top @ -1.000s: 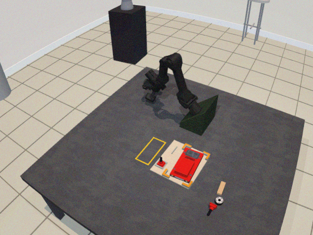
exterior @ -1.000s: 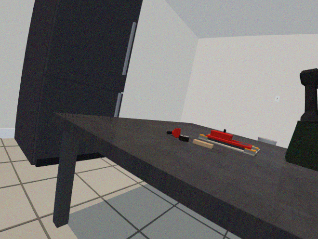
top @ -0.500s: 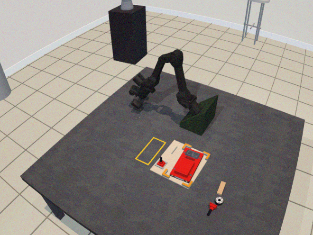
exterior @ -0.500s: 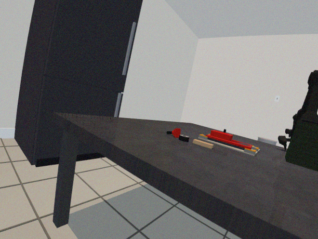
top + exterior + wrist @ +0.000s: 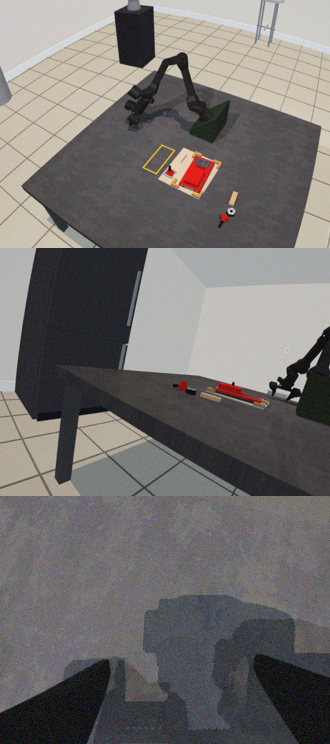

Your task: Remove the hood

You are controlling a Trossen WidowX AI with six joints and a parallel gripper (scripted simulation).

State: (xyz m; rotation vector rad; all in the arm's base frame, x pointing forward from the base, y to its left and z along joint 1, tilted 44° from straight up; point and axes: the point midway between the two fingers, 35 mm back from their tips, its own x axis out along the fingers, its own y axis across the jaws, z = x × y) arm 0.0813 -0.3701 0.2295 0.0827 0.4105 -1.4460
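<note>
Right now my gripper tip is 25 cm short of the hood, 51 cm to the right of it and 3 cm below it. Round my gripper tip: grey wheel: 35 cm ahead, 73 cm to the left; wooden block: 27 cm ahead, 72 cm to the left.
</note>
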